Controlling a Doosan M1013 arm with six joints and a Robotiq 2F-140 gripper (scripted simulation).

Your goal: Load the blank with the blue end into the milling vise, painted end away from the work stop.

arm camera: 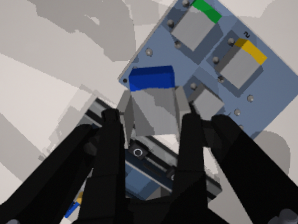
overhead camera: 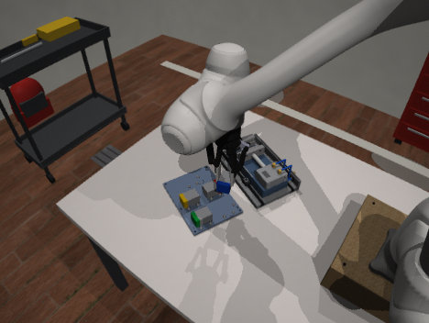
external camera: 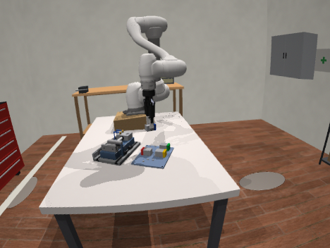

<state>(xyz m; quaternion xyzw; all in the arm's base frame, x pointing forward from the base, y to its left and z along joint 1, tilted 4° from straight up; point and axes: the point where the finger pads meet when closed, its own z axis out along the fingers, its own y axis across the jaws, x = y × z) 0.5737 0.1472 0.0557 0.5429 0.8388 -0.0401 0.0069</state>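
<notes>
Now: the blue-ended blank 3 cm below my hand. Round my hand: red-ended blank: 16 cm below, 9 cm ahead, 3 cm to the right; then yellow-ended blank: 16 cm below, 11 cm ahead, 6 cm to the left; then green blank: 16 cm below, 9 cm to the left, 3 cm ahead.
</notes>
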